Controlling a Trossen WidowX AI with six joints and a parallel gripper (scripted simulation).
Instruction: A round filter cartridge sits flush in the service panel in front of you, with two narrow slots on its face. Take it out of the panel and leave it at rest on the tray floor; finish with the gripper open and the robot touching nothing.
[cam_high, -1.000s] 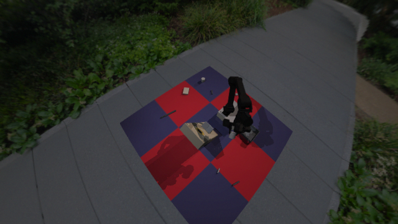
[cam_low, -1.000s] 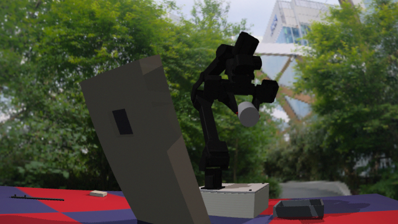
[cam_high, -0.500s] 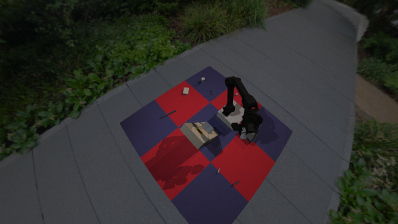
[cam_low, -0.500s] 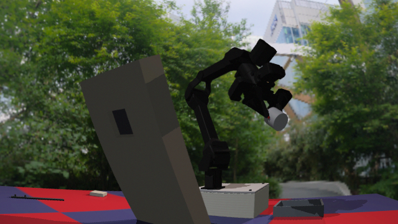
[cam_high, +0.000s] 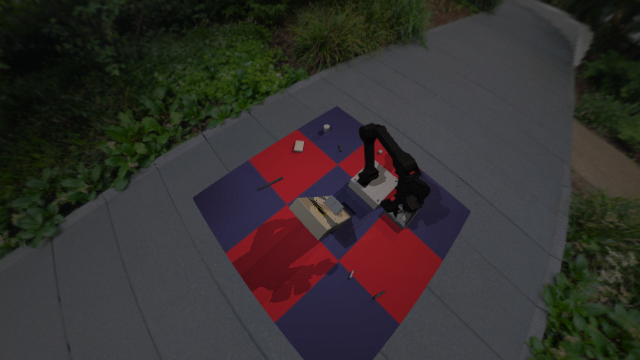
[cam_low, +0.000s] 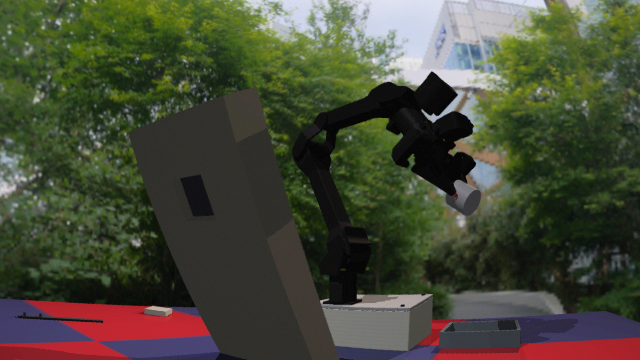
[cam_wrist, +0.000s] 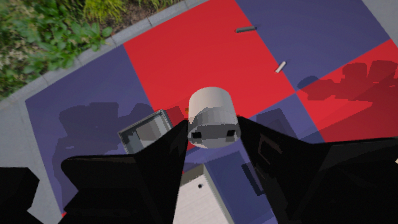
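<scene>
My gripper tip is now 170 mm past the dark grey tray, 40 mm to the right of it and 250 mm above it. Round my gripper tip: small tan block (80 mm behind, 760 mm to the right, 250 mm below); tan service panel (200 mm ahead, 270 mm to the right, 100 mm below); round grey filter cartridge (right at my gripper tip).
</scene>
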